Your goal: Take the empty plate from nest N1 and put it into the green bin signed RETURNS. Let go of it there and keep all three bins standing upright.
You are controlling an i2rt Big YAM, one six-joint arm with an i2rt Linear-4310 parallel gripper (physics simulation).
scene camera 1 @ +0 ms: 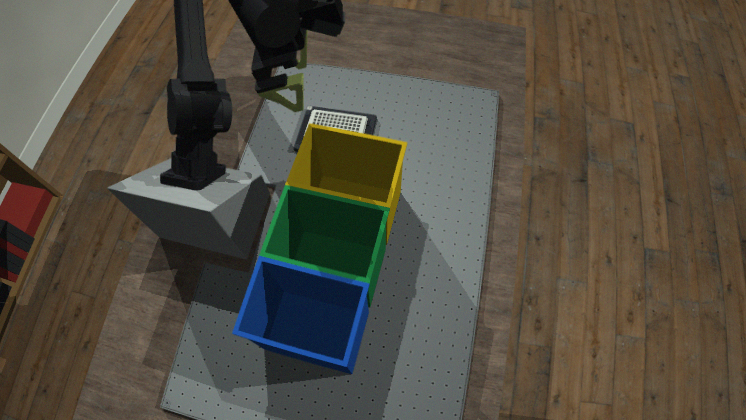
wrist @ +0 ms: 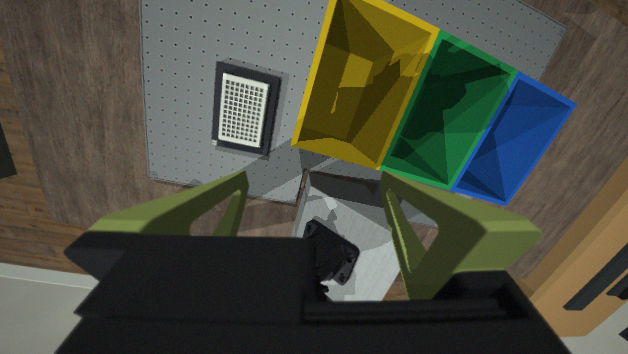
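Seen in the pictures: gripper, between the fingertips: [scene camera 1: 300,88] [wrist: 314,177]; arm's base, origin of its link: [scene camera 1: 194,177] [wrist: 328,249].
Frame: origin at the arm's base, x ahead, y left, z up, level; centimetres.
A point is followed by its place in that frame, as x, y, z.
Note:
The white plate [scene camera 1: 338,120] {21.8, 24.5, -10.2} [wrist: 243,111] {21.9, 22.2, -10.3}, with a grid of small wells, lies flat in a dark nest [scene camera 1: 371,124] {29.0, 25.6, -11.5} [wrist: 274,107] {24.0, 16.5, -11.5} beside the yellow bin. No N1 label is readable. The green bin [scene camera 1: 334,234] {27.4, -2.1, -10.3} [wrist: 450,100] {33.2, -13.9, -3.1} stands upright between the yellow bin [scene camera 1: 354,161] {28.8, 10.9, -3.7} [wrist: 360,90] {31.6, -0.2, -12.4} and the blue bin [scene camera 1: 313,313] {26.7, -17.7, -12.4} [wrist: 515,135] {30.7, -26.8, 0.4}, both also upright. No sign lettering is readable. The green bin shows no plate inside. My gripper [scene camera 1: 301,88] {21.6, 10.2, 17.4} [wrist: 314,177] {21.6, 10.2, 17.4} is open and empty, high above the board, on the arm's side of the nest.
The bins and nest stand on a grey perforated board [scene camera 1: 448,156] {46.9, 21.3, -12.7} [wrist: 175,100] {20.7, 36.2, -12.6}. The arm's base sits on a pale block [scene camera 1: 182,208] {4.5, -9.4, 7.4} [wrist: 370,260] {3.6, -5.9, 5.6} beside the bins. A wooden shelf unit with red and dark things stands at the left edge of the scene view.

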